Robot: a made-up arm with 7 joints.
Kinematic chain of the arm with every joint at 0, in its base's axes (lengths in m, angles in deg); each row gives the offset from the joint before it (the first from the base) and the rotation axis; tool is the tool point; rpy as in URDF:
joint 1: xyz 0 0 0.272 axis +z
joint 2: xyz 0 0 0 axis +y
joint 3: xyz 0 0 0.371 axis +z
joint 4: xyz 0.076 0 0 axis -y
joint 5: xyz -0.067 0 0.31 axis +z
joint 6: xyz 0 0 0 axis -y
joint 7: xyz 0.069 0 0 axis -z
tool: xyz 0 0 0 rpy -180 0 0
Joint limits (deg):
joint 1: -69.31..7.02
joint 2: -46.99..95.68
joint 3: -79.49..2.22
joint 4: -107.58..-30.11
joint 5: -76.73..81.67
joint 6: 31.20..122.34
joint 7: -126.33..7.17
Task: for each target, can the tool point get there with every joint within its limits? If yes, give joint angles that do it. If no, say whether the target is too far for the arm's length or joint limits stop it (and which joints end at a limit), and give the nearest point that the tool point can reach.
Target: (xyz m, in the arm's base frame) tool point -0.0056 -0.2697 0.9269
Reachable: yes | joints -25.79 -9.49 -44.91 -48.06 -23.33 45.14 -2.85
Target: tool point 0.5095 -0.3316 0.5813
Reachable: yes | joints -2.08 33.31 -46.51 -70.17 -53.28 65.92 -34.43
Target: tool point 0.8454 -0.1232 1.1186
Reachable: no: too far | nearest point 0.5369 -0.0782 0.8096 | short by 0.439 m
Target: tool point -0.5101 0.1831 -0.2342
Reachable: no: joint limits stop it (at a limit: joint 1, joint 2, joint 4) | nearest point -0.1527 -0.3184 -0.0873 | short by 0.633 m
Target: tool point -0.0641 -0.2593 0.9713
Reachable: yes | joints -6.43 -12.88 -65.00 -43.93 -43.28 88.44 -33.60
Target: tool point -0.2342 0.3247 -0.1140
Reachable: no: joint limits stop it (at a limit: joint 1, joint 2, joint 3, joint 4, joint 6) | nearest point 0.2349 0.0797 -0.1639 | short by 0.532 m
